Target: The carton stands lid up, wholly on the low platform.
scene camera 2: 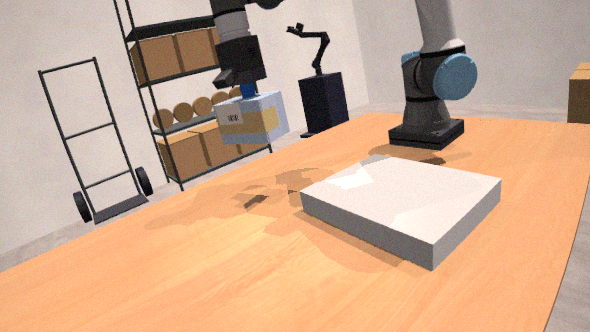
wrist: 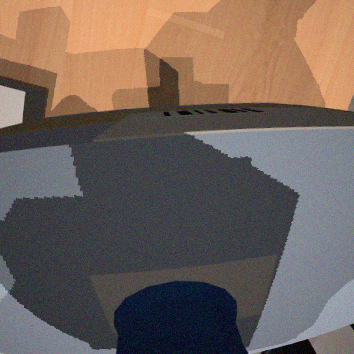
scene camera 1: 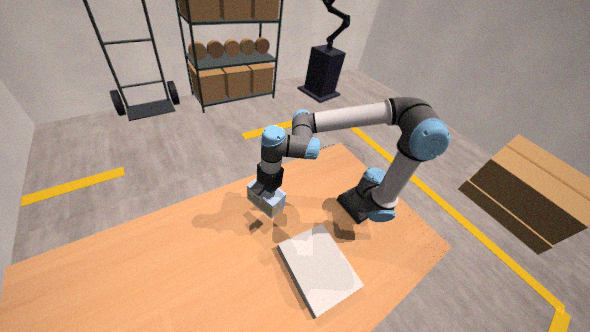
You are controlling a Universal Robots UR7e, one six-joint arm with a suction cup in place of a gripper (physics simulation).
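Places are measured from the arm's base along level axes (x down, y back, z left), in millimetres.
Where they show: hand at its tool point: [wrist: 172, 284]; arm's base at its link origin: [scene camera 2: 426, 124] [scene camera 1: 360, 200].
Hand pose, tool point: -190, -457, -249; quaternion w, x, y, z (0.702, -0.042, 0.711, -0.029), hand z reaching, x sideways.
Observation:
Things, the pixels of their top centre, and the offset from my tool point, as dx, dy, dz. Level surfaces: height alone.
- light blue carton at its top centre: [wrist: 189, 308] [scene camera 2: 245, 97] [scene camera 1: 266, 188] -14, -9, -2
- low platform at its top centre: [scene camera 2: 396, 185] [scene camera 1: 320, 264] +187, +26, +334
- wooden table at its surface level: dx +235
A light blue carton [scene camera 1: 266, 199] [scene camera 2: 252, 122] [wrist: 190, 215] with a tan band and a white barcode label hangs in the air above the table. My suction gripper [scene camera 1: 268, 189] [scene camera 2: 248, 94] [wrist: 177, 305] is shut on the carton; its blue cup sits on the carton's top face. The carton is nearly upright, slightly tilted in the scene camera 2 view. The low platform [scene camera 1: 322, 272] [scene camera 2: 410, 192] [wrist: 11, 104], a flat white slab, lies on the table. The carton is beside and higher than the platform, not over it. The carton's underside is hidden.
The wooden table [scene camera 1: 150, 270] [scene camera 2: 175, 280] [wrist: 110, 30] carries the arm's base [scene camera 1: 357, 205] [scene camera 2: 426, 132]. Behind stand a hand truck [scene camera 1: 151, 110] [scene camera 2: 121, 207], a shelf rack [scene camera 1: 239, 100] [scene camera 2: 225, 165] and a dark pedestal [scene camera 1: 325, 71] [scene camera 2: 325, 102]. A big cardboard box [scene camera 1: 530, 195] [scene camera 2: 579, 100] is at the right.

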